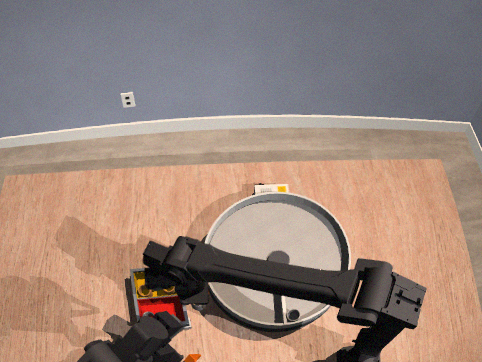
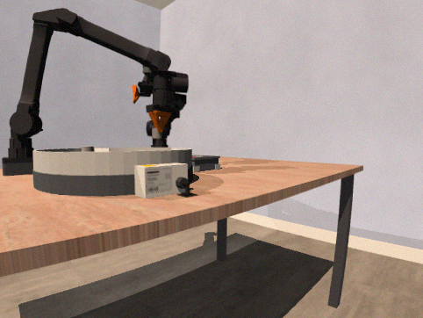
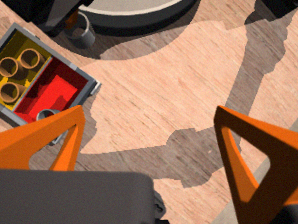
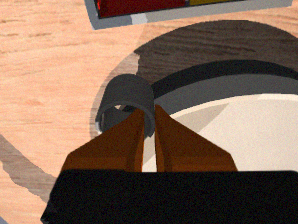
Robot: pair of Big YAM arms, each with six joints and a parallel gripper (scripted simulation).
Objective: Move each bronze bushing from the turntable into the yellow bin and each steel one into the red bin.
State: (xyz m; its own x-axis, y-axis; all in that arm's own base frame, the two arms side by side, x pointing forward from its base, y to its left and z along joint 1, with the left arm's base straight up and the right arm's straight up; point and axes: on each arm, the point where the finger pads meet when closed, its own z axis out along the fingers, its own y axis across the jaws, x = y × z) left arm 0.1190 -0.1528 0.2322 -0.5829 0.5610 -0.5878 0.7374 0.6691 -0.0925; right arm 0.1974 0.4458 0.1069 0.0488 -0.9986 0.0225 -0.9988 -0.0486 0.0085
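Right now the red bin is 110 mm to the left of my right hand and 130 mm below it. Also, from my right hand: turntable 100 mm ahead, 240 mm to the right, 90 mm below; then yellow bin 80 mm ahead, 120 mm to the left, 130 mm below.
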